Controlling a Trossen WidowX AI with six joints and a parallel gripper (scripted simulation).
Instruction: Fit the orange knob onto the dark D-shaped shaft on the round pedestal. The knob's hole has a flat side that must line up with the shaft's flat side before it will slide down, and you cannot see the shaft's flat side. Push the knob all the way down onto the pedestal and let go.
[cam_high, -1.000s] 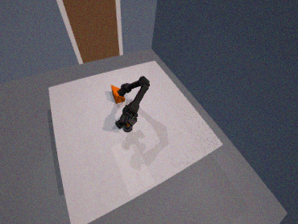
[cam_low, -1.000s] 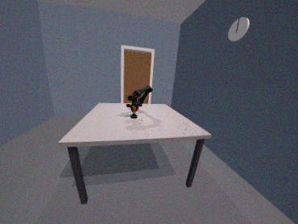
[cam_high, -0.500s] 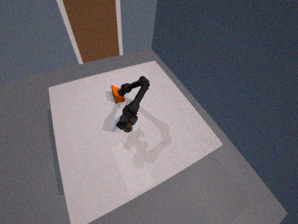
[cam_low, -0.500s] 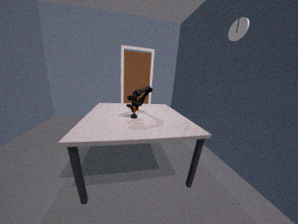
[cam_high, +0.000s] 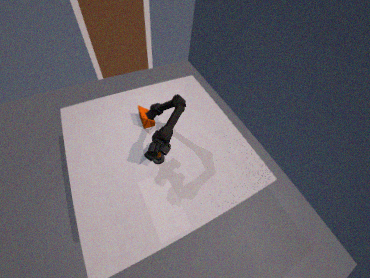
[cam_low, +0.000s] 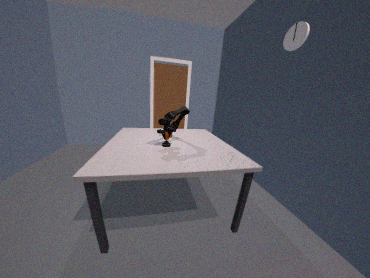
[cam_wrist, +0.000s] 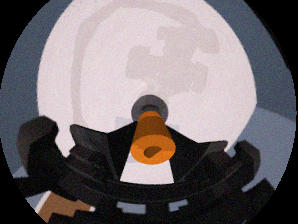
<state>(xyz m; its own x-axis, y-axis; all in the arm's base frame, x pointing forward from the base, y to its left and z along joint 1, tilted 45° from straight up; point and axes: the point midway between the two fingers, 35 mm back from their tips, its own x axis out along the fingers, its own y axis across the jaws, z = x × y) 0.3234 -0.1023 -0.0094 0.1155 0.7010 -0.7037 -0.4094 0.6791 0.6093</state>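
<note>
Now: the orange knob 20 mm above my gripper tip. Also, from my gripper tip: dark round pedestal 40 mm below.
</note>
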